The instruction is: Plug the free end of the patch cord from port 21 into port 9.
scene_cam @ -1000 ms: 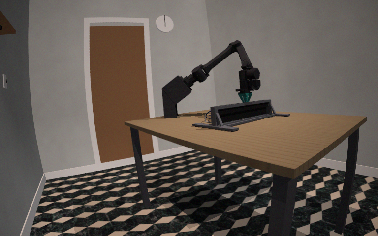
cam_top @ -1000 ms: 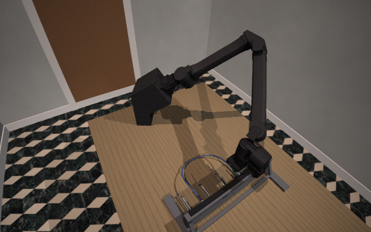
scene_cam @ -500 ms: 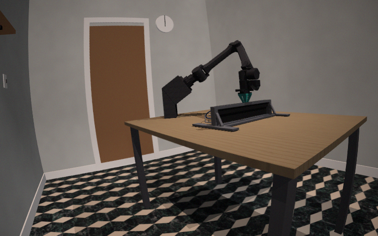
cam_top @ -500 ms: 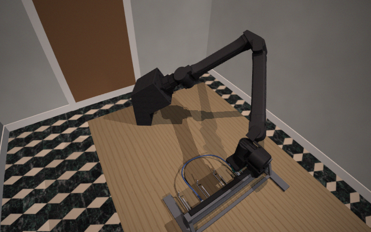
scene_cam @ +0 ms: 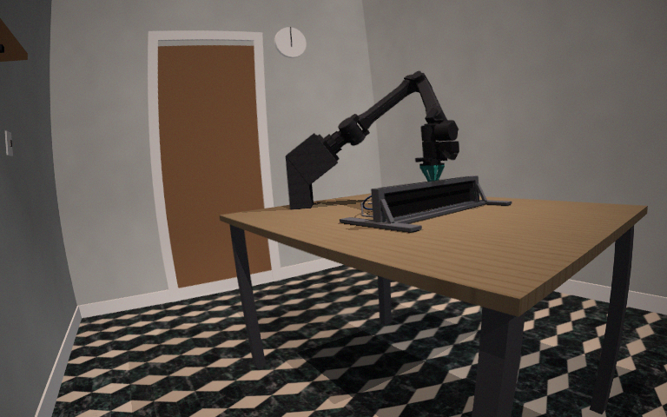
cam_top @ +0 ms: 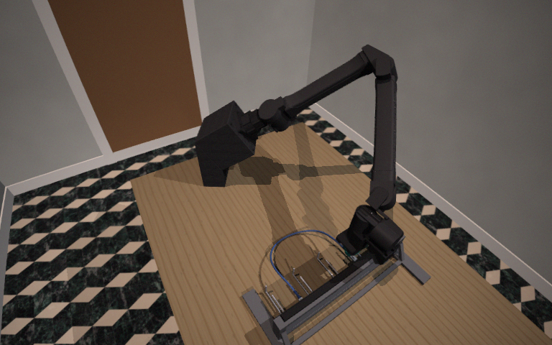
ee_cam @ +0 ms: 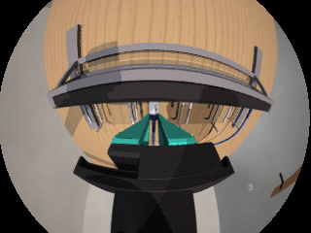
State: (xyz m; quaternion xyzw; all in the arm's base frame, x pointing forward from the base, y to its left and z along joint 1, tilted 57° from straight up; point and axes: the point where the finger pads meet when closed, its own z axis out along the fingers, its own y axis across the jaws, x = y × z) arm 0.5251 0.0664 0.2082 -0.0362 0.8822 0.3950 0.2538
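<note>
The plug is 2 cm ahead of my hand and 1 cm to the left of it.
</note>
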